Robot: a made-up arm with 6 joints.
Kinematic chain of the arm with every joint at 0, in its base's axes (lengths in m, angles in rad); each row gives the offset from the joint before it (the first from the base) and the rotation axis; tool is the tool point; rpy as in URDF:
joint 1: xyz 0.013 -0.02 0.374 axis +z
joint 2: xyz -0.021 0.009 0 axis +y
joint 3: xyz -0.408 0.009 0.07 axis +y
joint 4: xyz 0.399 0 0.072 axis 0.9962 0 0.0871
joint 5: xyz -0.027 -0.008 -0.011 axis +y
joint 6: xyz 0.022 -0.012 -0.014 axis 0.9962 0 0.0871
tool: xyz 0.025 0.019 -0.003 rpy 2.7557 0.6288 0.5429
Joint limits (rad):
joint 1: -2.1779..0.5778
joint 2: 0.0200..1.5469
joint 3: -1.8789..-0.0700
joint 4: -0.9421..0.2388
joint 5: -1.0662..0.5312
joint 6: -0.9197..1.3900
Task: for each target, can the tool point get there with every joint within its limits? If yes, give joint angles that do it. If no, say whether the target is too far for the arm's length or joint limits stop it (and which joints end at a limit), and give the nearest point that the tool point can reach.
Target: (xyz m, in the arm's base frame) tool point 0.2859 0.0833 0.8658
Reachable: yes | joints 0.3255 1.1353 -1.1679 -0.0175 -0.8367 -0.6149
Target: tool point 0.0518 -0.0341 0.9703
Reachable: yes | joints -0.7578 0.7025 -1.2314 -0.4002 -0.7187 -0.2287
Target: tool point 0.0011 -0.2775 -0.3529
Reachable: no: joint limits stop it (at a limit: joint 2, joint 3, joint 4, joint 6) | nearest point 0.0065 -0.1613 0.3624 | short by 0.725 m
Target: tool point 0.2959 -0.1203 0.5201
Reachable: yes | joints -0.3942 1.3831 -0.5388 -0.1415 -0.2699 0.5468
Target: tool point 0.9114 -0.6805 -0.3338
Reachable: no: too far | nearest point 0.2876 -0.2219 0.4703 | short by 1.116 m
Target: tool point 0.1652 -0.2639 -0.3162
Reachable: no: joint limits stop it (at a limit: joint 2, joint 3, joint 4, joint 6) | nearest point 0.0971 -0.1548 0.3656 | short by 0.694 m
